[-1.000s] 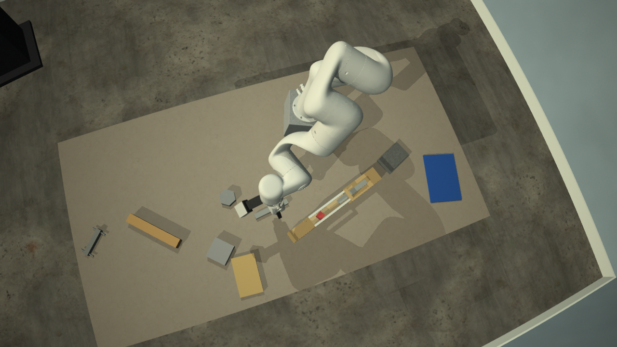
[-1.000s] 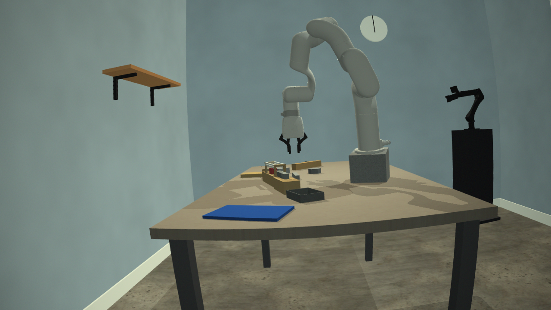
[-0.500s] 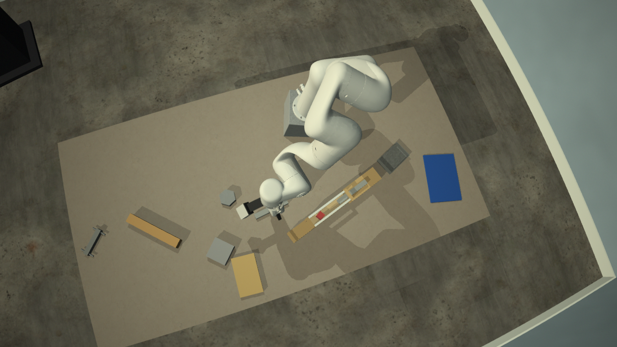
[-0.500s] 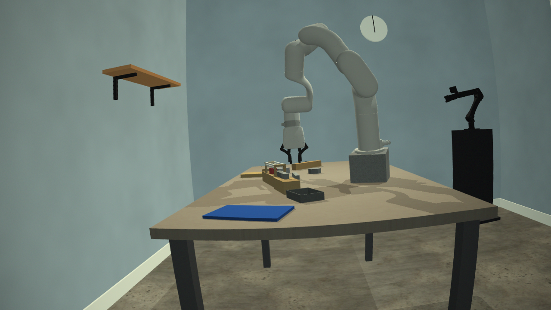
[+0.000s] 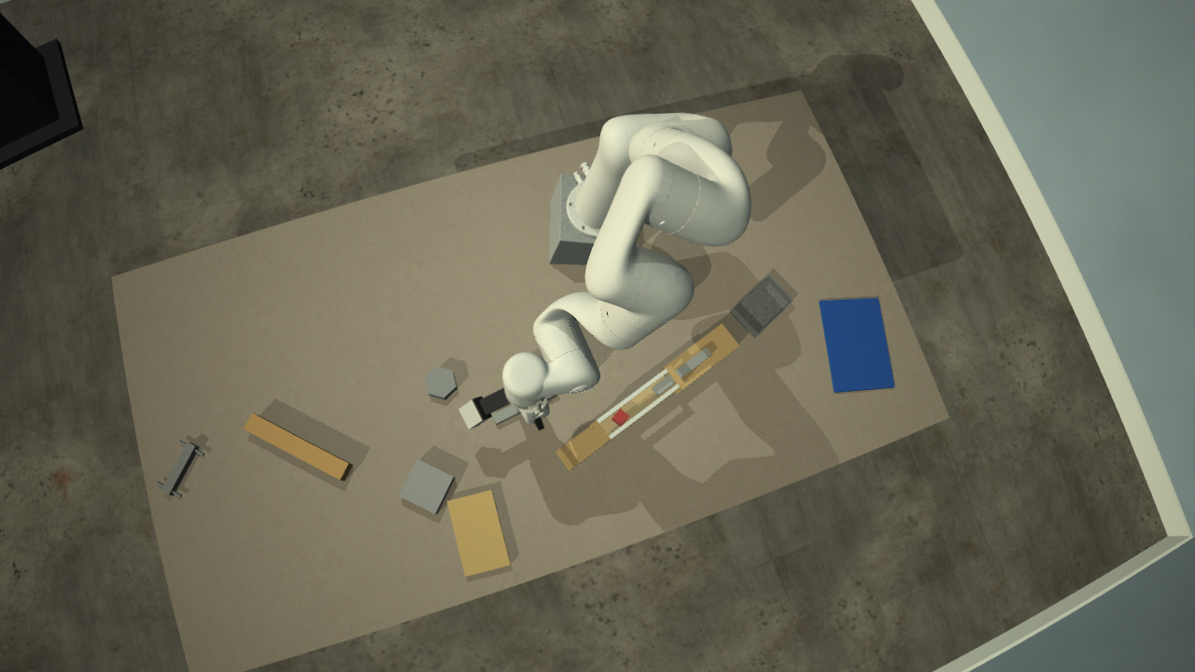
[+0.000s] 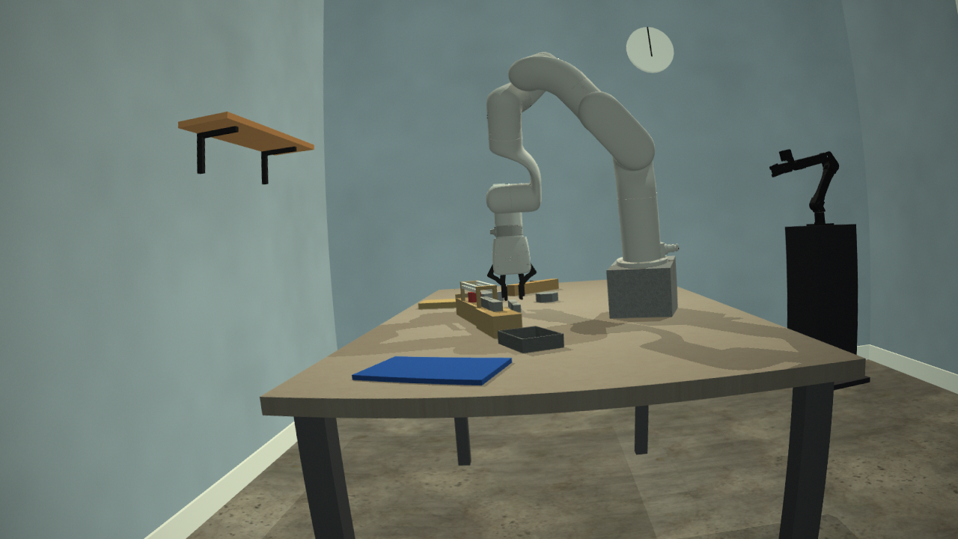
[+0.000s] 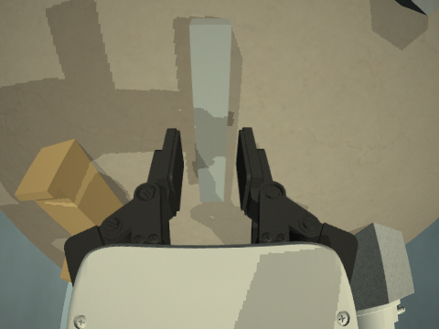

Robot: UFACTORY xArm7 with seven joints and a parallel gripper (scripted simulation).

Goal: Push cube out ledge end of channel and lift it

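Now: hand 19 cm to the right of the channel, 11 cm short of it and 1 cm below it. Round my hand: tan plate (20 cm to the right, 18 cm ahead, 4 cm below); then grey block (25 cm to the right, 6 cm ahead, 3 cm below); then tan bar (45 cm to the right, 13 cm behind, 3 cm below).
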